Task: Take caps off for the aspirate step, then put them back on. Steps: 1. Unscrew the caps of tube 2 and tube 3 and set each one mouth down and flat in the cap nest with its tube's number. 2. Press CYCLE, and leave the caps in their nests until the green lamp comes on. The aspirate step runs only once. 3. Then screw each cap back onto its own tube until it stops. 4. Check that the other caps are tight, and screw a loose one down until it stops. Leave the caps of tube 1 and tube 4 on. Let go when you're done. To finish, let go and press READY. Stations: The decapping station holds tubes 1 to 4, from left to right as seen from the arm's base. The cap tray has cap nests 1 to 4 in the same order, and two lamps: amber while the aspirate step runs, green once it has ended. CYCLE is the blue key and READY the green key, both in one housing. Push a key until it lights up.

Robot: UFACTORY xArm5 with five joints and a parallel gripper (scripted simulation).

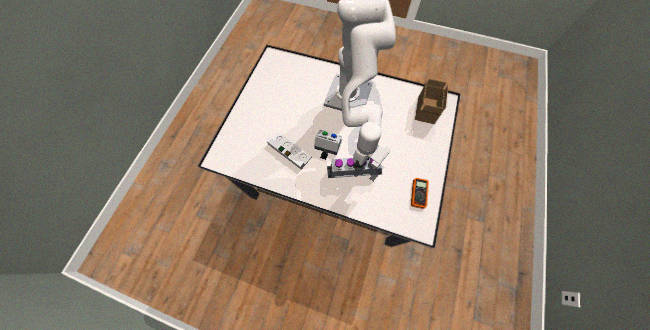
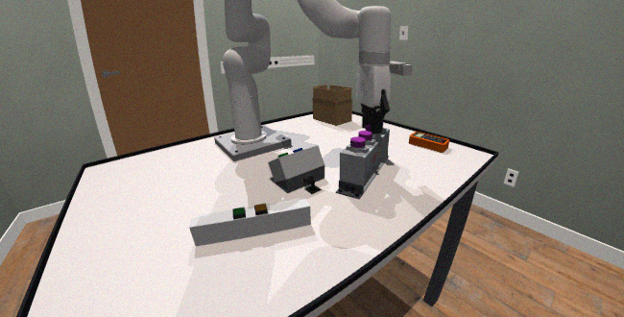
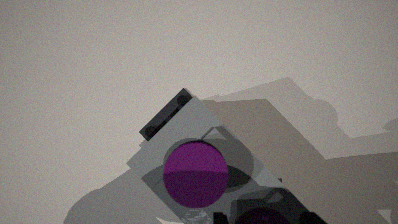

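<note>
Now: hand 1 cm above the purple cap. From my hand the other things lie so: key housing: 8 cm behind, 19 cm to the right, 8 cm below; blue key: 10 cm behind, 17 cm to the right, 6 cm below; grey decapping station: 1 cm ahead, 2 cm to the right, 13 cm below.
</note>
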